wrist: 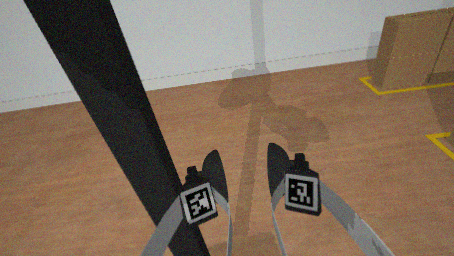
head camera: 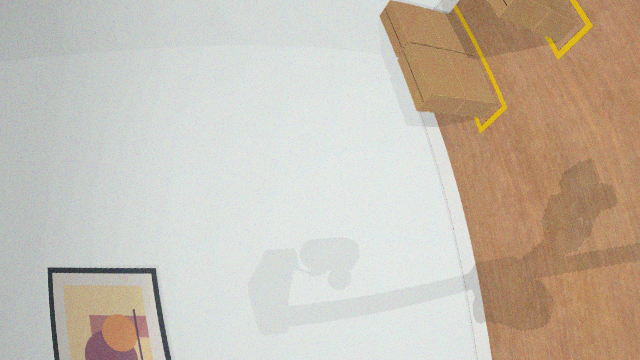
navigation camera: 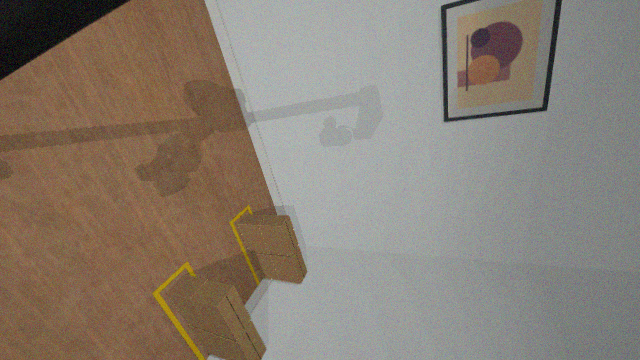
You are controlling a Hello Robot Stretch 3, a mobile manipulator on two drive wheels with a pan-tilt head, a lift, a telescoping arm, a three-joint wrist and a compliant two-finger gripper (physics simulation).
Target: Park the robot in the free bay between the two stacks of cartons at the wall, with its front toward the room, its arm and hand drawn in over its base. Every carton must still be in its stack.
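Places are measured from the robot's base along level axes (x ahead, y left, z up), in millimetres.
Where they show: gripper, between the fingertips: [wrist: 245, 165].
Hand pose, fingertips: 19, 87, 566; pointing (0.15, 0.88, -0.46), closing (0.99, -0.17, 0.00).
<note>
Things, the pixels of their top centre, and the offset from my fingertips, as dx, dy, dz. "spot": a spot on its surface instead. Level surfaces: height alone.
- yellow tape, centre of its top: [head camera: 469, 64] [wrist: 419, 79] [navigation camera: 253, 245] +1230, +869, -565
- second stack, centre of its top: [navigation camera: 235, 313] +1007, +315, -206
- bay floor, height of its surface: dz -566
- yellow tape corner, a spot on its surface: [wrist: 440, 139] spot: +885, +416, -566
One carton stack [head camera: 440, 65] [navigation camera: 272, 245] [wrist: 410, 52] stands upright against the white wall, with yellow tape [head camera: 487, 67] [navigation camera: 245, 252] [wrist: 400, 91] on the floor along it. The second stack [head camera: 542, 17] [navigation camera: 215, 310] shows in part at the top right of the head view and at the bottom of the navigation view. The bay floor [head camera: 505, 32] [navigation camera: 227, 267] lies between them, partly in shadow. The cartons that show sit in their stacks. My gripper [wrist: 245, 165] is open and empty, above bare floor, apart from the stacks. My base does not show.
A framed picture [head camera: 117, 327] [navigation camera: 500, 57] hangs on the wall, away from the stacks. Shadows of the robot fall on the floor and wall. A long black part [wrist: 110, 110] runs down the left of the wrist view. A yellow tape corner [wrist: 440, 139] shows at the right edge.
</note>
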